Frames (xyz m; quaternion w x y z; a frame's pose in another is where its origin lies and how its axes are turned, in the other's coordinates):
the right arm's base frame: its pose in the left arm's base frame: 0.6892 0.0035 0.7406 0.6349 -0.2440 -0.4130 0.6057
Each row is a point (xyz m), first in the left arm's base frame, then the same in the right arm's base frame.
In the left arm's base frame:
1: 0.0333 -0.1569 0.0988
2: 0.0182 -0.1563 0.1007
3: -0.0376 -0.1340 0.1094
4: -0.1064 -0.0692 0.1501
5: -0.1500 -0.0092 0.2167
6: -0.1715 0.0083 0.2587
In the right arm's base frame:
1: -0.2535 0.8685 0.2219
2: -0.2513 0.8757 0.2352
3: -0.2235 0.9036 0.2814
4: -0.1462 0.9192 0.3474
5: -0.0694 0.8988 0.4077
6: -0.0412 0.8796 0.4447

